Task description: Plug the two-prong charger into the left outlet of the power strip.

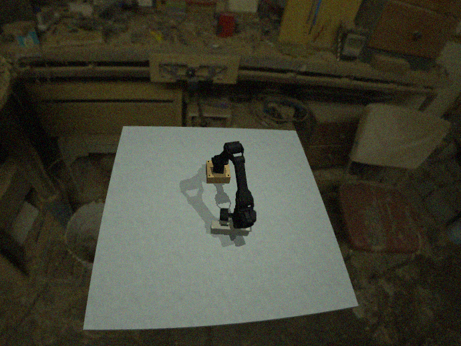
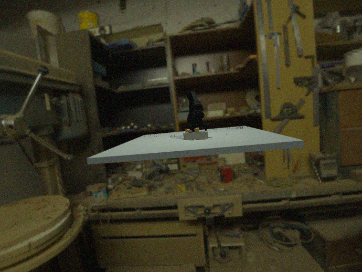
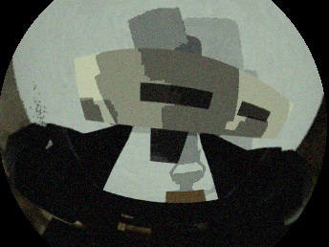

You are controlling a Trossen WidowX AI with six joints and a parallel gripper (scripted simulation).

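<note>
My gripper tip is 2 cm short of the two-prong charger and 1 cm below it.
</note>
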